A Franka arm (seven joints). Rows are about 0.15 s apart.
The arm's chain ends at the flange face. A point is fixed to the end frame.
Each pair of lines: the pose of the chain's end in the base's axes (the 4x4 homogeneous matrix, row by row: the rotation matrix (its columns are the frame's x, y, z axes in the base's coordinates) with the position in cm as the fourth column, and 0 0 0 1 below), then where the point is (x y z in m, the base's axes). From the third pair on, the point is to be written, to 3 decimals.
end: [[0.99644, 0.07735, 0.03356, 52.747], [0.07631, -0.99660, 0.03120, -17.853], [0.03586, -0.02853, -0.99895, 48.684], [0, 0, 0, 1]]
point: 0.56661 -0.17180 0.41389
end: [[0.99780, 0.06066, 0.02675, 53.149], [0.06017, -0.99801, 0.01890, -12.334], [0.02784, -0.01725, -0.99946, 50.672], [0, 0, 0, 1]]
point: 0.57020 -0.11812 0.43342
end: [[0.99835, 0.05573, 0.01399, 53.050], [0.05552, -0.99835, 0.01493, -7.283], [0.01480, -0.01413, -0.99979, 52.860], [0, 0, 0, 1]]
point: 0.568 -0.068 0.455
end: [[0.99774, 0.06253, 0.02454, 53.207], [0.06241, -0.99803, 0.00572, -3.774], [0.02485, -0.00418, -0.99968, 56.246], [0, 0, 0, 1]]
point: 0.571 -0.033 0.489
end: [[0.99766, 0.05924, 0.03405, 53.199], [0.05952, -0.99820, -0.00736, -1.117], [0.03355, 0.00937, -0.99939, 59.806], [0, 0, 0, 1]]
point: 0.571 -0.008 0.525
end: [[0.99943, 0.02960, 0.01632, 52.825], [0.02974, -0.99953, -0.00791, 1.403], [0.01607, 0.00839, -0.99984, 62.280], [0, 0, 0, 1]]
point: 0.566 0.016 0.549
